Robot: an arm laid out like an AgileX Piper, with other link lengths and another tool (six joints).
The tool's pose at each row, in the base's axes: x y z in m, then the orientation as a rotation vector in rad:
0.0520, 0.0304, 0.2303, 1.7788, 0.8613, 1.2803
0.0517, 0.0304, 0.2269, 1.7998, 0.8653, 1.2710
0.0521, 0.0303, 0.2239, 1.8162, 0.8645, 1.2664
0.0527, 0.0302, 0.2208, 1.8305, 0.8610, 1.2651
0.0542, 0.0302, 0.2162, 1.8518, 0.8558, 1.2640
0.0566, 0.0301, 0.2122, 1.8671, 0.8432, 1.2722
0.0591, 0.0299, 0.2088, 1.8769, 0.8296, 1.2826
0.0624, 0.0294, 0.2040, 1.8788, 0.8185, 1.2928
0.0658, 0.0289, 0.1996, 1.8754, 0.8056, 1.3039
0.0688, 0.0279, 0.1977, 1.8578, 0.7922, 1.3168
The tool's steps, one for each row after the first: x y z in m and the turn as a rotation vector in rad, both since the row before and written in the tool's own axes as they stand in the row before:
-0.0016, -0.0030, 0.0004, 0.0169, -0.0090, 0.0053
-0.0013, -0.0025, 0.0011, 0.0110, -0.0066, 0.0071
-0.0013, -0.0026, 0.0013, 0.0080, -0.0049, 0.0087
-0.0017, -0.0038, 0.0025, 0.0120, -0.0067, 0.0134
-0.0012, -0.0030, 0.0033, 0.0039, -0.0018, 0.0177
-0.0010, -0.0024, 0.0033, -0.0004, 0.0005, 0.0162
-0.0018, -0.0033, 0.0045, -0.0045, 0.0027, 0.0107
-0.0016, -0.0030, 0.0044, -0.0092, 0.0038, 0.0090
-0.0009, -0.0007, 0.0035, -0.0194, 0.0078, 0.0025

